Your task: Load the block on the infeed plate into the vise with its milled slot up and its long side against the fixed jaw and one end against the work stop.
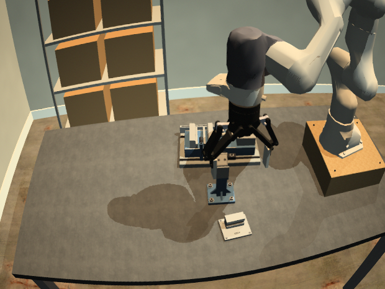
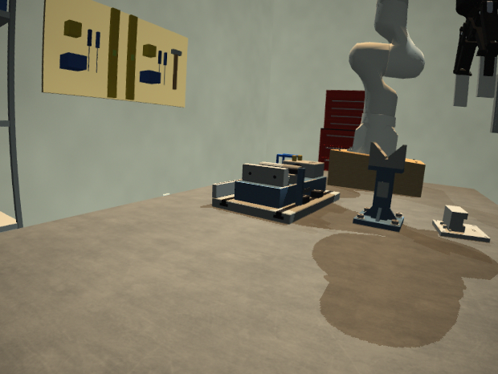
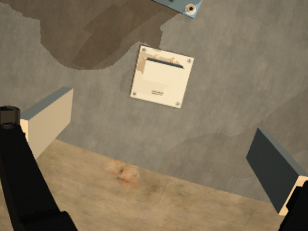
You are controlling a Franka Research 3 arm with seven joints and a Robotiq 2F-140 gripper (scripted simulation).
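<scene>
The part is 24 cm below my hand and 1 cm to the left of it. Also, from my hand: infeed plate 26 cm below, 1 cm to the left; then work stop rod 34 cm to the right, 17 cm below, 4 cm ahead; then cylinder rod 36 cm to the right, 18 cm below, 6 cm behind.
</scene>
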